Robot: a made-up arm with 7 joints. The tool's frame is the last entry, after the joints.
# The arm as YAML. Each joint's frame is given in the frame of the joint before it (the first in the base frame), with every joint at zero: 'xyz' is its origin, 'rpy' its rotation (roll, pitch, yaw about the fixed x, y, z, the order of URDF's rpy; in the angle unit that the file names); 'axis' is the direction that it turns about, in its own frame. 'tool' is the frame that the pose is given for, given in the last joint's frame.
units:
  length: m
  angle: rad
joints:
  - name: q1
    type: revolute
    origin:
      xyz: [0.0, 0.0, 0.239]
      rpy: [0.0, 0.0, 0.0]
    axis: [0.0, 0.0, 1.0]
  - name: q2
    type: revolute
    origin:
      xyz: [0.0, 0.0, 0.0]
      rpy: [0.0, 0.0, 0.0]
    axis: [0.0, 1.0, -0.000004]
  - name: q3
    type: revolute
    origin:
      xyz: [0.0, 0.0, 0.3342]
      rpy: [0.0, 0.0, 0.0]
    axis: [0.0, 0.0, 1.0]
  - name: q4
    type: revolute
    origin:
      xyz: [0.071, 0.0, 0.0]
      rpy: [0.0, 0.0, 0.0]
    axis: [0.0, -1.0, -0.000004]
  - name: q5
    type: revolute
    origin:
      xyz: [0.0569, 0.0, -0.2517]
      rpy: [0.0, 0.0, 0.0]
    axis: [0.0, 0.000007, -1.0]
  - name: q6
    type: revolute
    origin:
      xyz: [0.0, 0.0, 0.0]
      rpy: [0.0, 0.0, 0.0]
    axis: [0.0, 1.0, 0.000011]
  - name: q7
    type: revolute
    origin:
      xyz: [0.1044, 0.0, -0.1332]
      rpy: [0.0, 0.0, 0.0]
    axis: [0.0, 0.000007, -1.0]
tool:
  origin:
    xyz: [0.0, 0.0, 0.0]
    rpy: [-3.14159, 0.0, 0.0]
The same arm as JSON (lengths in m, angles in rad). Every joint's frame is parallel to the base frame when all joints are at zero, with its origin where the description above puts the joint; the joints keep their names.
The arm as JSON. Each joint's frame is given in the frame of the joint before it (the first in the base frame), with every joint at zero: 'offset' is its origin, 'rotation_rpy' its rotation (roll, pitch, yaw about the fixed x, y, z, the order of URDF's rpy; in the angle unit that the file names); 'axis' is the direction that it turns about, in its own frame. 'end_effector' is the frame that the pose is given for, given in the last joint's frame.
{"length_unit": "m", "angle_unit": "rad", "chain": [
  {"id": "q1", "offset": [0.0, 0.0, 0.239], "rotation_rpy": [0.0, 0.0, 0.0], "axis": "+z"},
  {"id": "q2", "offset": [0.0, 0.0, 0.0], "rotation_rpy": [0.0, 0.0, 0.0], "axis": "+y"},
  {"id": "q3", "offset": [0.0, 0.0, 0.3342], "rotation_rpy": [0.0, 0.0, 0.0], "axis": "+z"},
  {"id": "q4", "offset": [0.071, 0.0, 0.0], "rotation_rpy": [0.0, 0.0, 0.0], "axis": "-y"},
  {"id": "q5", "offset": [0.0569, 0.0, -0.2517], "rotation_rpy": [0.0, 0.0, 0.0], "axis": "-z"},
  {"id": "q6", "offset": [0.0, 0.0, 0.0], "rotation_rpy": [0.0, 0.0, 0.0], "axis": "+y"},
  {"id": "q7", "offset": [0.1044, 0.0, -0.1332], "rotation_rpy": [0.0, 0.0, 0.0], "axis": "-z"}
], "end_effector": {"offset": [0.0, 0.0, 0.0], "rotation_rpy": [-3.1416, 0.0, 0.0]}}

